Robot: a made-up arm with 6 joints. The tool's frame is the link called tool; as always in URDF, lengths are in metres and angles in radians. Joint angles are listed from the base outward. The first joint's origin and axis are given. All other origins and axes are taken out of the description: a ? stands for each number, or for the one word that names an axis. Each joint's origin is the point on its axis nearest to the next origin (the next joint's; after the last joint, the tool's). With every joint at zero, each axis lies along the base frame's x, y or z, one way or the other. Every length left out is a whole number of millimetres.
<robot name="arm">
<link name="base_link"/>
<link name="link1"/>
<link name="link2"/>
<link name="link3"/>
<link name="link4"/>
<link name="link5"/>
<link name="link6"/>
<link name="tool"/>
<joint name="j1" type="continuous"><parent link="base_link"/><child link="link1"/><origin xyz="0 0 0.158"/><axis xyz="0 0 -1"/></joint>
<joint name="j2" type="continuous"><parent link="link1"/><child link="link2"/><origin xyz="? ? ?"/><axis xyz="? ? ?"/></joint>
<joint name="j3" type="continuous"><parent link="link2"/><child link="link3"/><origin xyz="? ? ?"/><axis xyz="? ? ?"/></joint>
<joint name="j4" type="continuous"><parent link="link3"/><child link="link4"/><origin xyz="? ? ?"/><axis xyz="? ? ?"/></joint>
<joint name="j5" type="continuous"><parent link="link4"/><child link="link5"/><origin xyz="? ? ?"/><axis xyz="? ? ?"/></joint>
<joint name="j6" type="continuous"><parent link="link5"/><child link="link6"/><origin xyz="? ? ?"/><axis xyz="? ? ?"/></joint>
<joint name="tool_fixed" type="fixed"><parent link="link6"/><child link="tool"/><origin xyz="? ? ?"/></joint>
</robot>
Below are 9 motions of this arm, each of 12 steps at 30 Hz.
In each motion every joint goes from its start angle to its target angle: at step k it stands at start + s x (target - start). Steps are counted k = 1, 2, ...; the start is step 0. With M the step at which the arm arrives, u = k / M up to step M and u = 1 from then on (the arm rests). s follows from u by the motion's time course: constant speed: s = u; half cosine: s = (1 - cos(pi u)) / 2; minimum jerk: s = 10 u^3 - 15 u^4 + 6 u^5.
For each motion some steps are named. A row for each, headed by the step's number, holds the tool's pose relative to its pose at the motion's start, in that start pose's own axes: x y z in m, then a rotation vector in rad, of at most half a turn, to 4 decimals.
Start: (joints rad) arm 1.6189 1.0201 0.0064 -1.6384 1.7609 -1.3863
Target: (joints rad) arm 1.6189 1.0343 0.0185 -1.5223 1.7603 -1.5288
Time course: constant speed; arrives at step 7
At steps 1, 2, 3, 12:
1: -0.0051 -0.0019 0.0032 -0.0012 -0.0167 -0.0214
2: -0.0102 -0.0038 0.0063 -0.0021 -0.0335 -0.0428
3: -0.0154 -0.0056 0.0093 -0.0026 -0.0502 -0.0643
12: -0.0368 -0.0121 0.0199 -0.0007 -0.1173 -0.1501

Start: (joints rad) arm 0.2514 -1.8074 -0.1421 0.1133 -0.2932 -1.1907
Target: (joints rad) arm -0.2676 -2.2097 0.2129 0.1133 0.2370 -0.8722
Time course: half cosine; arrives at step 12
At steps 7, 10, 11, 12:
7: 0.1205 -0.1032 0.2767 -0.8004 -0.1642 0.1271
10: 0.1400 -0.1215 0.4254 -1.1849 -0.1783 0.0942
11: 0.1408 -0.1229 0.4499 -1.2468 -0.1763 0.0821
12: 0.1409 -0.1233 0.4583 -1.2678 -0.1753 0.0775

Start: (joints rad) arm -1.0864 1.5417 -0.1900 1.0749 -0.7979 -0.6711
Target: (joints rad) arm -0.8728 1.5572 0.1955 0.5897 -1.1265 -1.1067
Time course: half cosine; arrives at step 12
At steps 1, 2, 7, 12:
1: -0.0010 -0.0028 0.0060 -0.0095 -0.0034 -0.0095
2: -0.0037 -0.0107 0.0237 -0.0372 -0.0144 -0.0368
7: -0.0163 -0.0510 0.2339 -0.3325 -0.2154 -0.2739
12: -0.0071 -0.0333 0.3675 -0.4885 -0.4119 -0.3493

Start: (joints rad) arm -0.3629 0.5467 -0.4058 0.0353 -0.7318 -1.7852
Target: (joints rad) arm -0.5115 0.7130 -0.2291 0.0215 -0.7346 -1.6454
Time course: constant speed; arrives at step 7
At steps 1, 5, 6, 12:
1: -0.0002 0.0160 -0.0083 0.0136 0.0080 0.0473
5: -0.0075 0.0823 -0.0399 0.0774 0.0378 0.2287
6: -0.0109 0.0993 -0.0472 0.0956 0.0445 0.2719
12: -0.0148 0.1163 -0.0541 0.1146 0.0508 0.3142

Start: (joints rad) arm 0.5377 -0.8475 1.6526 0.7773 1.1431 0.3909
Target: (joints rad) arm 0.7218 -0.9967 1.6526 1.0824 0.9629 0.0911
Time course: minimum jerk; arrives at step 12
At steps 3, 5, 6, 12:
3: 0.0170 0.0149 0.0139 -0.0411 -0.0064 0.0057
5: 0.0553 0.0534 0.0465 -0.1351 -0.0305 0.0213
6: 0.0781 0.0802 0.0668 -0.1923 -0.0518 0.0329
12: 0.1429 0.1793 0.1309 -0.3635 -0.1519 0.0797

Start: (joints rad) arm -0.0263 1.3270 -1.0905 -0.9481 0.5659 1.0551
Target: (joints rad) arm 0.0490 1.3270 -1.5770 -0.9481 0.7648 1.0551
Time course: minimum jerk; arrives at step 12
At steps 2, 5, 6, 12:
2: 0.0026 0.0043 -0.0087 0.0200 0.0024 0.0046
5: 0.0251 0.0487 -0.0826 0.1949 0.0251 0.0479
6: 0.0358 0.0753 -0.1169 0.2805 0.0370 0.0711
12: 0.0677 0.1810 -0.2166 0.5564 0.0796 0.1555

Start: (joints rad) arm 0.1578 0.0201 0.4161 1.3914 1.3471 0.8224
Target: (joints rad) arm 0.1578 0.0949 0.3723 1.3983 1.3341 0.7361
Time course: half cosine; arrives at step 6
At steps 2, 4, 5, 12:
2: -0.0140 -0.0024 0.0070 -0.0108 -0.0134 -0.0374
4: -0.0427 -0.0061 0.0208 -0.0321 -0.0403 -0.1124
5: -0.0534 -0.0071 0.0258 -0.0398 -0.0502 -0.1399
12: -0.0574 -0.0074 0.0276 -0.0426 -0.0538 -0.1500

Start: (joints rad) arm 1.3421 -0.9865 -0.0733 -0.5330 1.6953 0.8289
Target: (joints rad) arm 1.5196 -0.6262 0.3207 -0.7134 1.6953 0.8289
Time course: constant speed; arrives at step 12
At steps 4, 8, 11, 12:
4: -0.0546 0.0188 0.0587 -0.0440 -0.1689 0.0052
8: -0.1213 0.0339 0.1021 -0.0728 -0.3513 0.0160
11: -0.1779 0.0411 0.1229 -0.0841 -0.4955 0.0270
12: -0.1977 0.0425 0.1273 -0.0858 -0.5449 0.0311

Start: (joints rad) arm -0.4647 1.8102 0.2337 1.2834 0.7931 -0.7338
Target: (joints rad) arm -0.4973 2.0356 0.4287 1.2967 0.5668 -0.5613
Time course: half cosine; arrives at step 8
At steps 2, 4, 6, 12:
2: -0.0031 -0.0226 0.0071 -0.0034 -0.0285 -0.0060
4: -0.0150 -0.0763 0.0250 -0.0155 -0.0963 -0.0199
6: -0.0335 -0.1284 0.0435 -0.0328 -0.1624 -0.0331
12: -0.0431 -0.1493 0.0512 -0.0414 -0.1891 -0.0383

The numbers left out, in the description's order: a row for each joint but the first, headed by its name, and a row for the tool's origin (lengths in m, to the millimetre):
j2: xyz 0.037 -0.264 0, axis 0 -1 0
j3: xyz 0.291 0 -0.004, axis -1 0 0
j4: xyz 0 -0.107 -0.384, axis 0 0 1
j5: xyz 0.034 -0.094 0, axis 0 1 0
j6: xyz 0.064 0 0.03, axis 0 0 1
tool: xyz 0.057 -0.142 0

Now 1 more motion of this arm.
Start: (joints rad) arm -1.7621 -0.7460 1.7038 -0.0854 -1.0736 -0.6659
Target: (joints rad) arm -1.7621 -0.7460 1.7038 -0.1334 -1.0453 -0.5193
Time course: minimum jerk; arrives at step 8
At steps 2, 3, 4, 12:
2: 0.0018 0.0005 0.0010 -0.0052 -0.0004 0.0128
3: 0.0048 0.0014 0.0026 -0.0139 -0.0008 0.0340
4: 0.0087 0.0027 0.0047 -0.0253 -0.0009 0.0617
12: 0.0171 0.0060 0.0092 -0.0506 0.0001 0.1231

